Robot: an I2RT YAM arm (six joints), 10 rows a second.
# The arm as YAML. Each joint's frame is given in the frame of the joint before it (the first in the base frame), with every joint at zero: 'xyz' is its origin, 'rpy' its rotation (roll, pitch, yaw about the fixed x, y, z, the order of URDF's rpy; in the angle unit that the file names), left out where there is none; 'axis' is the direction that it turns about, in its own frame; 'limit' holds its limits. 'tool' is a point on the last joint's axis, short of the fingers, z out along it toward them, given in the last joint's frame.
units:
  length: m
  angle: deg
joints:
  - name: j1
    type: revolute
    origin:
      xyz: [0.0, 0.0, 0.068]
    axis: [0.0, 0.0, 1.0]
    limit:
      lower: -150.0
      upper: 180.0
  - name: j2
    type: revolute
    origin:
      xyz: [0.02, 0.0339, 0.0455]
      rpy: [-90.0, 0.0, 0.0]
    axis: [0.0, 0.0, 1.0]
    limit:
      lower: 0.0
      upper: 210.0
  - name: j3
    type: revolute
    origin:
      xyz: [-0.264, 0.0, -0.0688]
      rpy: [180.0, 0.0, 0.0]
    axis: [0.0, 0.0, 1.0]
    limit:
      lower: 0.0
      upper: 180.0
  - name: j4
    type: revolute
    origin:
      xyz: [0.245, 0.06, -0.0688]
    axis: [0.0, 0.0, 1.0]
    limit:
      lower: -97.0
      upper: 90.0
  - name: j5
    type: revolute
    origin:
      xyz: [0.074, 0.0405, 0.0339]
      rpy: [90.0, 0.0, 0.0]
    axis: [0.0, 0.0, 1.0]
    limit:
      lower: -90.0
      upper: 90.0
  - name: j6
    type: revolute
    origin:
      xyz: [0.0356, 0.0, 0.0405]
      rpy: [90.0, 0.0, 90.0]
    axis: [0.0, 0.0, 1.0]
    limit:
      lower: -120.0
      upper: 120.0
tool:
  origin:
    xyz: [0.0, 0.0, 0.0]
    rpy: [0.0, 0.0, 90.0]
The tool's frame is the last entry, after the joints.
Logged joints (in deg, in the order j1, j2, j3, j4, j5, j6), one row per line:
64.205 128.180 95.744 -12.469 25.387 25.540
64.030 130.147 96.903 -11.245 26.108 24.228
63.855 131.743 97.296 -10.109 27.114 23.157
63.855 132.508 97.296 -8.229 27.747 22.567
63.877 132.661 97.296 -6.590 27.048 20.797
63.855 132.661 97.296 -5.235 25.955 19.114
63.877 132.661 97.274 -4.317 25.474 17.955
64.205 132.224 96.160 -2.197 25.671 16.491
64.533 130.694 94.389 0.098 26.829 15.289
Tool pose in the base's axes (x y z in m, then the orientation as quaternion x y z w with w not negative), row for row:
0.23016 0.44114 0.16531 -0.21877 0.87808 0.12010 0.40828
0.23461 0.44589 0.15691 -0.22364 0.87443 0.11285 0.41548
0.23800 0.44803 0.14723 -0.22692 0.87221 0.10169 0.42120
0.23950 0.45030 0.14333 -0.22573 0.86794 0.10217 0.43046
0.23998 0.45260 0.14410 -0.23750 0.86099 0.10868 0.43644
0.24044 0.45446 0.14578 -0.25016 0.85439 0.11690 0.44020
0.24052 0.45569 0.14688 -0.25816 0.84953 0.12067 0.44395
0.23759 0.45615 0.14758 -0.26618 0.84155 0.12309 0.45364
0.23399 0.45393 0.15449 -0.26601 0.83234 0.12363 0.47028
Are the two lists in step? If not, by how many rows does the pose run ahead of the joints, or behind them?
They are in step.
